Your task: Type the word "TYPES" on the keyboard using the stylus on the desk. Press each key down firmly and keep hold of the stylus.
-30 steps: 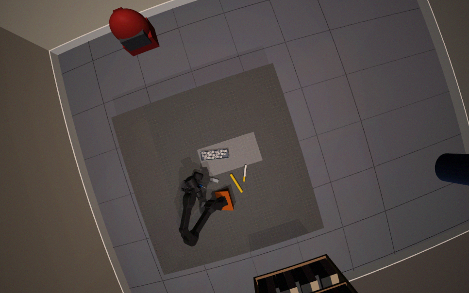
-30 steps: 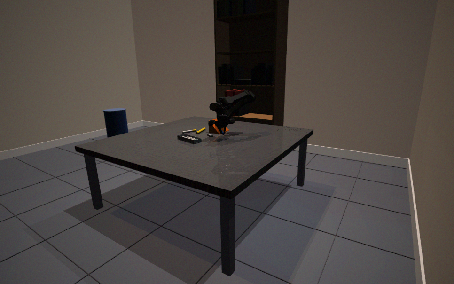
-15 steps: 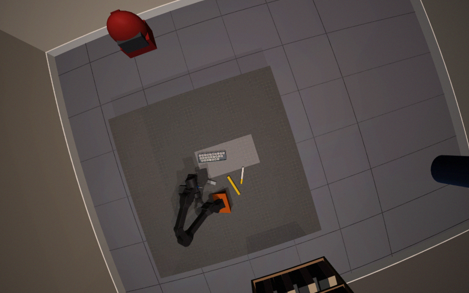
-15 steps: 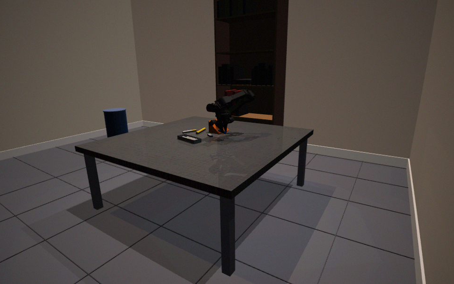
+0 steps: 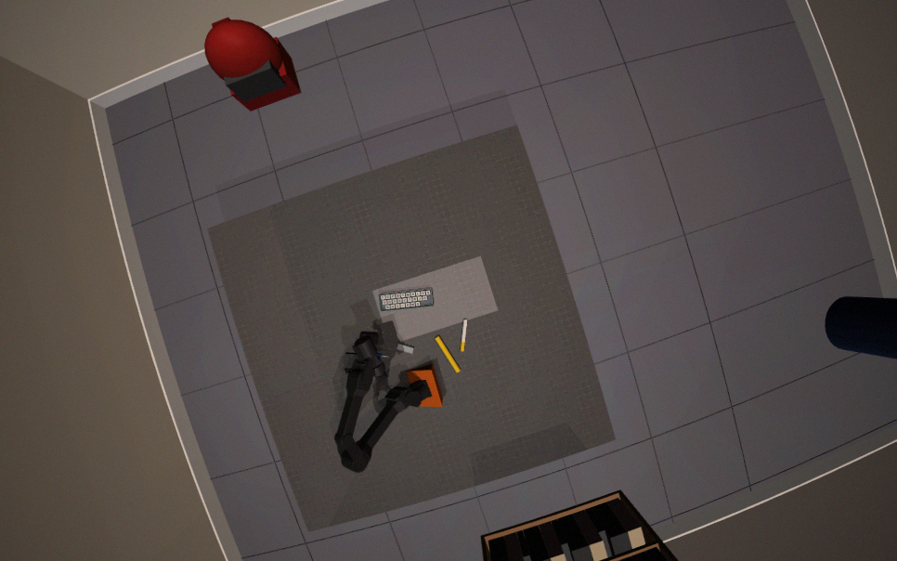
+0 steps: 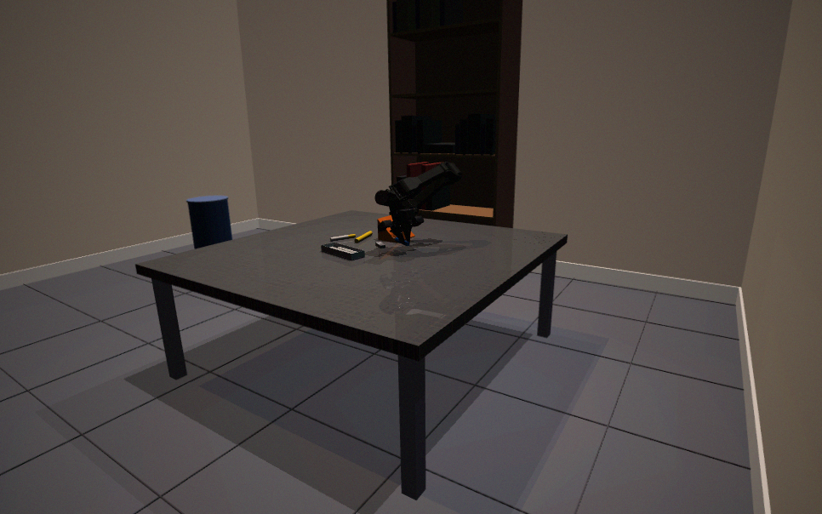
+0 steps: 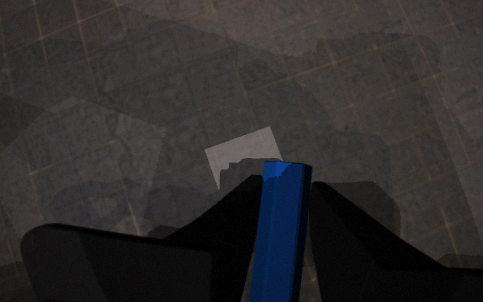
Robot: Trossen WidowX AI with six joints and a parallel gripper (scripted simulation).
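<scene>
Right now the blue stylus is 60 mm to the right of my gripper tip and 40 mm behind it. From my gripper tip the other things lie so: yellow stick (300 mm to the right, 130 mm behind, 30 mm below); small grey block (160 mm to the right, 50 mm behind, 40 mm below); grey tip (90 mm to the right, 50 mm behind).
</scene>
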